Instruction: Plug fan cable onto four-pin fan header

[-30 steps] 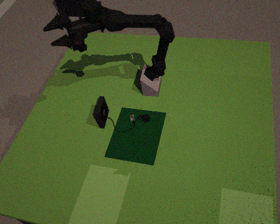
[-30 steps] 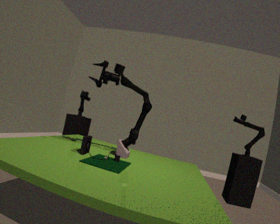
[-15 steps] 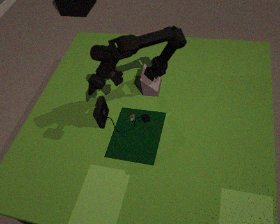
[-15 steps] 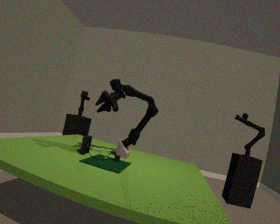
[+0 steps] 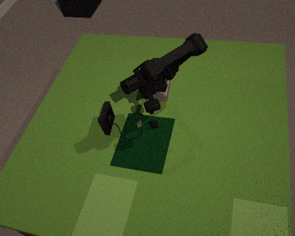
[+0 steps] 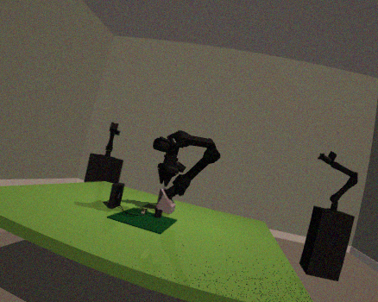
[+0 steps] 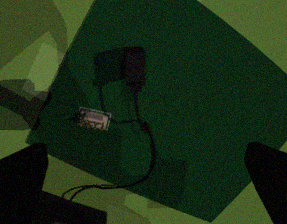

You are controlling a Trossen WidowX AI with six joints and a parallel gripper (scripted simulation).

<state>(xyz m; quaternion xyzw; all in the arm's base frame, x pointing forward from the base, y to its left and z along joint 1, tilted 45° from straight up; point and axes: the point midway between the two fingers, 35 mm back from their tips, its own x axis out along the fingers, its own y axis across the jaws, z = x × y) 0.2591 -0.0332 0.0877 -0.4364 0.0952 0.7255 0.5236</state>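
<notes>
My gripper tip is 10 mm to the right of the black plug and 150 mm above it. Also, from my gripper tip: dark green board: 80 mm ahead, 20 mm to the right, 180 mm below; then black fan: 30 mm ahead, 210 mm to the right, 110 mm below; then four-pin header: 10 mm behind, 70 mm to the right, 170 mm below.
</notes>
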